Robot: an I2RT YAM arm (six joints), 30 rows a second.
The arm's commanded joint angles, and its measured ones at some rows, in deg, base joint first. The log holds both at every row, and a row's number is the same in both.
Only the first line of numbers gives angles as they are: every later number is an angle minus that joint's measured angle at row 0.
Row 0, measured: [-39.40 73.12 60.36 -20.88 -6.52 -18.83]
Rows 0 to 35, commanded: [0.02 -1.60 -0.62 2.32 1.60 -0.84]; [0.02 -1.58 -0.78 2.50 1.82 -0.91]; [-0.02 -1.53 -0.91 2.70 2.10 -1.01]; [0.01 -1.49 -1.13 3.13 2.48 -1.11]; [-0.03 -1.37 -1.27 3.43 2.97 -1.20]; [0.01 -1.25 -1.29 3.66 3.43 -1.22]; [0.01 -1.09 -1.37 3.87 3.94 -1.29]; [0.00 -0.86 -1.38 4.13 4.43 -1.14]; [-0.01 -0.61 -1.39 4.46 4.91 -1.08]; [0.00 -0.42 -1.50 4.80 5.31 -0.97]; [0.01 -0.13 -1.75 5.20 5.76 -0.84]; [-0.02 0.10 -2.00 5.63 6.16 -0.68]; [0.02 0.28 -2.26 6.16 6.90 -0.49]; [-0.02 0.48 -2.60 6.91 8.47 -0.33]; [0.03 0.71 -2.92 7.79 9.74 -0.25]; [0.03 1.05 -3.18 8.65 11.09 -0.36]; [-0.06 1.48 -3.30 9.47 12.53 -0.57]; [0.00 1.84 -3.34 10.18 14.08 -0.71]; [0.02 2.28 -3.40 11.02 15.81 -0.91]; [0.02 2.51 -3.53 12.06 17.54 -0.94]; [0.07 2.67 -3.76 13.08 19.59 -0.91]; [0.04 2.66 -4.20 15.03 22.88 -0.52]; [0.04 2.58 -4.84 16.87 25.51 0.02]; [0.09 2.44 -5.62 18.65 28.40 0.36]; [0.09 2.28 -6.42 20.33 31.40 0.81]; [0.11 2.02 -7.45 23.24 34.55 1.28]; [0.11 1.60 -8.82 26.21 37.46 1.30]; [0.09 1.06 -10.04 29.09 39.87 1.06]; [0.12 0.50 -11.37 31.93 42.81 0.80]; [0.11 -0.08 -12.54 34.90 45.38 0.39]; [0.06 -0.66 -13.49 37.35 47.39 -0.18]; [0.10 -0.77 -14.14 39.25 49.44 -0.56]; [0.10 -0.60 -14.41 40.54 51.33 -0.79]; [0.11 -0.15 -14.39 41.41 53.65 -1.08]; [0.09 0.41 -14.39 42.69 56.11 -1.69]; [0.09 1.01 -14.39 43.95 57.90 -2.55]
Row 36, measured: [0.05 1.44 -14.49 31.82 44.74 0.00]
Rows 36 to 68, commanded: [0.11 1.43 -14.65 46.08 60.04 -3.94]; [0.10 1.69 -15.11 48.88 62.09 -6.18]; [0.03 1.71 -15.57 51.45 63.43 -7.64]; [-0.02 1.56 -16.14 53.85 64.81 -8.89]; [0.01 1.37 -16.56 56.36 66.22 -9.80]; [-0.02 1.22 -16.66 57.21 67.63 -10.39]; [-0.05 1.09 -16.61 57.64 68.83 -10.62]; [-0.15 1.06 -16.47 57.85 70.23 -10.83]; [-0.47 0.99 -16.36 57.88 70.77 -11.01]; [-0.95 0.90 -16.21 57.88 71.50 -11.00]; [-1.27 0.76 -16.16 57.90 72.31 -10.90]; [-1.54 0.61 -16.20 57.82 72.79 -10.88]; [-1.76 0.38 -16.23 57.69 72.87 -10.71]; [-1.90 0.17 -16.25 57.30 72.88 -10.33]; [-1.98 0.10 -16.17 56.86 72.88 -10.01]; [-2.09 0.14 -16.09 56.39 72.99 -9.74]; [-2.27 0.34 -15.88 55.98 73.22 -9.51]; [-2.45 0.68 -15.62 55.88 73.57 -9.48]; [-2.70 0.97 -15.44 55.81 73.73 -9.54]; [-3.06 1.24 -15.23 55.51 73.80 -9.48]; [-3.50 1.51 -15.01 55.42 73.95 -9.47]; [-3.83 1.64 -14.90 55.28 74.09 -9.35]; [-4.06 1.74 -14.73 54.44 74.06 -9.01]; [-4.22 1.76 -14.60 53.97 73.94 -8.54]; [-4.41 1.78 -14.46 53.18 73.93 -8.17]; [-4.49 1.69 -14.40 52.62 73.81 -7.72]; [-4.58 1.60 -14.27 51.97 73.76 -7.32]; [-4.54 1.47 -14.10 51.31 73.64 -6.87]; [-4.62 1.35 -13.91 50.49 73.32 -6.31]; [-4.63 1.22 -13.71 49.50 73.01 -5.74]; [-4.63 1.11 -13.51 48.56 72.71 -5.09]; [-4.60 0.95 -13.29 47.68 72.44 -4.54]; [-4.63 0.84 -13.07 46.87 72.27 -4.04]
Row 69, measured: [-4.13 1.64 -15.83 49.76 71.62 -7.89]
